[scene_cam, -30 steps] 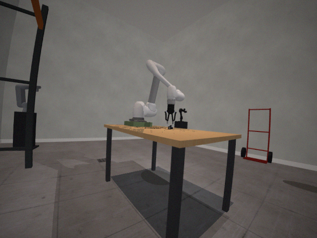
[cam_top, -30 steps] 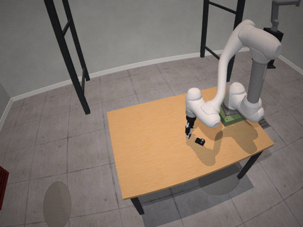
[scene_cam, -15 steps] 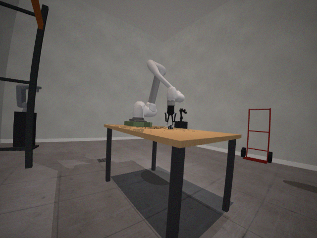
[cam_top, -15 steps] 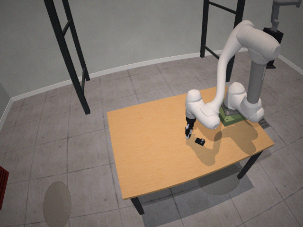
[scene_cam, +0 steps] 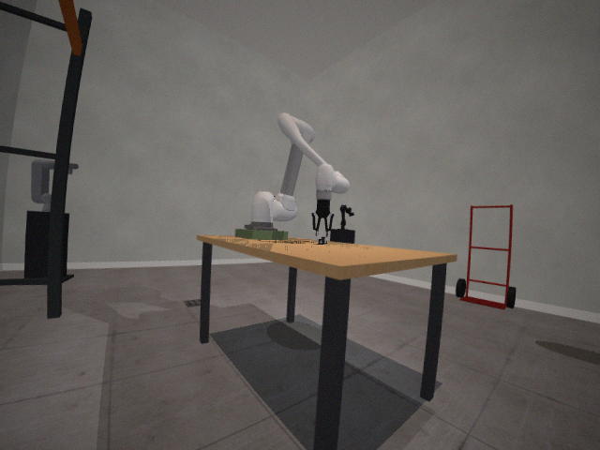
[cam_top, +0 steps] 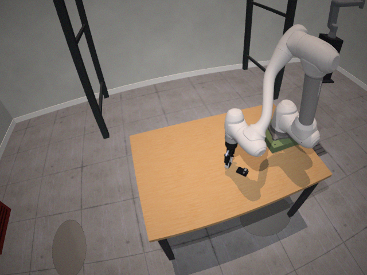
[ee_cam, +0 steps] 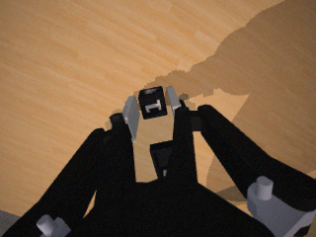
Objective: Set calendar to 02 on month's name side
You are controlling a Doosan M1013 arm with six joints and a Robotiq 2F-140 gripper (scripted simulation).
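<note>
Right now my hand is 3 cm above the black number cube.
</note>
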